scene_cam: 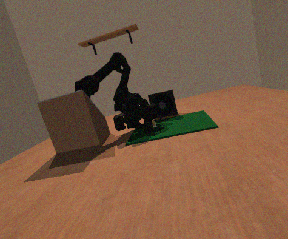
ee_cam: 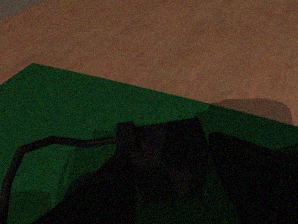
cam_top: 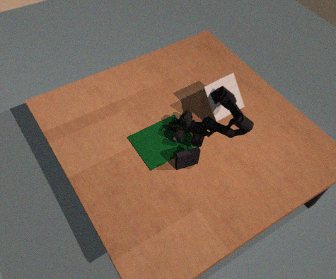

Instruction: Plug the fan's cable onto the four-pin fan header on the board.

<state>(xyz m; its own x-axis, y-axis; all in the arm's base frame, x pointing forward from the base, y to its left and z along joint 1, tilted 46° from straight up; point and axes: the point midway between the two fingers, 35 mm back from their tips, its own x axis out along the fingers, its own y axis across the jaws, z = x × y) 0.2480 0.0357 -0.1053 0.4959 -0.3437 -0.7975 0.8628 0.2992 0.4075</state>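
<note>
My gripper tip is 1 cm above the black plug. The rest, counted from my gripper tip: green board: 8 cm ahead, 4 cm to the left, 5 cm below; dark square fan: 7 cm ahead, 22 cm to the left, 3 cm above.
</note>
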